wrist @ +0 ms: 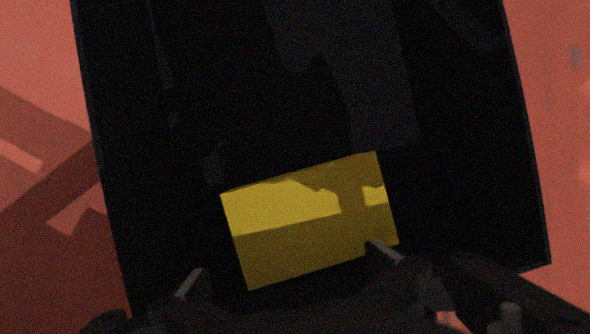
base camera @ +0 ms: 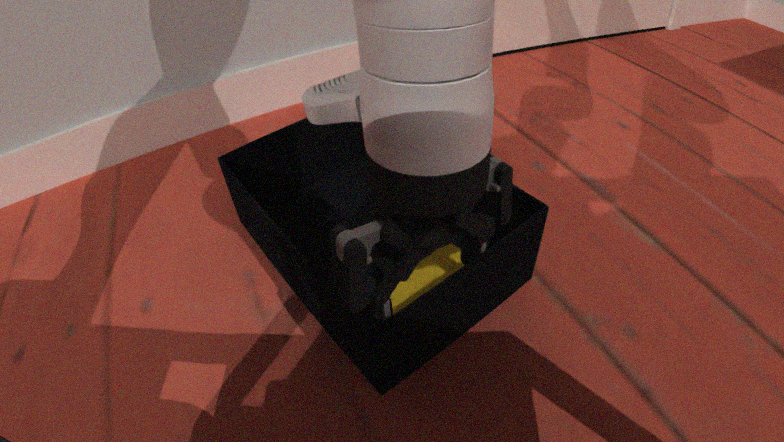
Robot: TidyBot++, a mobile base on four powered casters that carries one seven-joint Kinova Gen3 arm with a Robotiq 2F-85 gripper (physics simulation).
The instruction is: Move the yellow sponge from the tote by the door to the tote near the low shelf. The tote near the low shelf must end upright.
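Places are measured from the arm's base along level axes (x right, y down, z ahead), in millimetres.
Pixels of known places: gripper, fingertip midpoint: (wrist: 290, 271) (base camera: 429, 293).
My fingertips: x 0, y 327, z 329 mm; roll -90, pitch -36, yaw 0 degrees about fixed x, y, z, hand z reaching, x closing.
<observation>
Behind a point stands the place of what it marks.
The yellow sponge (base camera: 426, 278) {x -1, y 348, z 362 mm} (wrist: 300, 215) {x -5, y 348, z 356 mm} lies flat inside a black open tote (base camera: 466, 323) {x 35, y 381, z 333 mm} (wrist: 522, 200) {x 89, y 306, z 420 mm}, near one end wall. The tote stands upright on the floor. My gripper (base camera: 434, 277) {x 0, y 327, z 329 mm} (wrist: 290, 271) {x 0, y 327, z 329 mm} points down into the tote and is open, with nothing between its fingers. In the wrist view, the left fingertip is left of the sponge and clear of it, and the right fingertip overlaps its lower right corner. The height of the fingertips over the sponge is hard to tell. The low shelf and the tote near it do not show.
A pale wall (base camera: 71, 65) {x -540, y 208, z 678 mm} with a pink-white baseboard (base camera: 274, 74) {x -245, y 327, z 808 mm} runs behind the tote. A pale panel with a dark gap (base camera: 576, 46) {x 402, y 396, z 1099 mm} along its foot, possibly the door, is at the back right. Shadows of the arm fall on the red plank floor (base camera: 631, 219) {x 266, y 396, z 481 mm}.
</observation>
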